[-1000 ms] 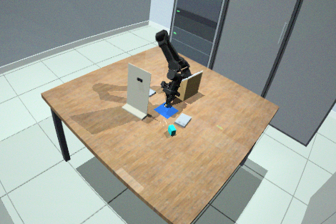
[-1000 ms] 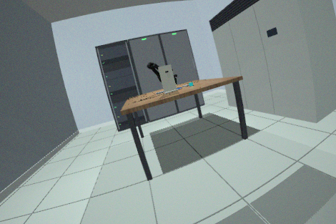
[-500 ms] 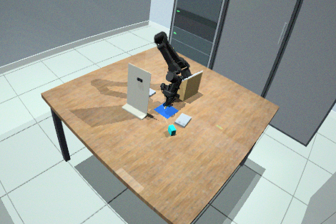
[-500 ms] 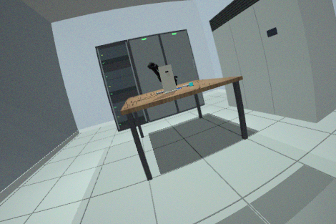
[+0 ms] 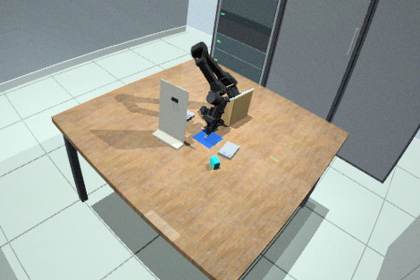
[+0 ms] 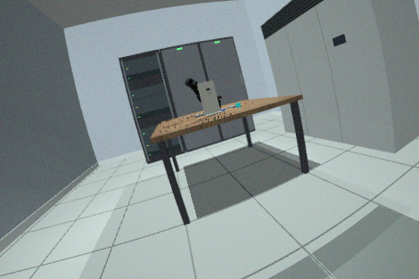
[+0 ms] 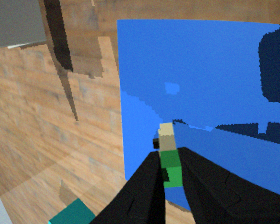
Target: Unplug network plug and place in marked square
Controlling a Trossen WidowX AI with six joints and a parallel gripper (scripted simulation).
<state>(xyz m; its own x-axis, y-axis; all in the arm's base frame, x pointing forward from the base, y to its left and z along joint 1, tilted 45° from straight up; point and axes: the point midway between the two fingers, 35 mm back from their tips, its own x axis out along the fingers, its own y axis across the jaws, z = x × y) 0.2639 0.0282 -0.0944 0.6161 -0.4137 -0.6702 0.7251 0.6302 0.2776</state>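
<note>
The blue marked square lies 3 cm below my gripper tip and 1 cm behind it. The rest, counted from my gripper tip: teal cube (17 cm to the left, 10 cm ahead, 1 cm below); white panel (16 cm ahead, 12 cm above, 10 cm to the right); network plug (right at my gripper tip).
</note>
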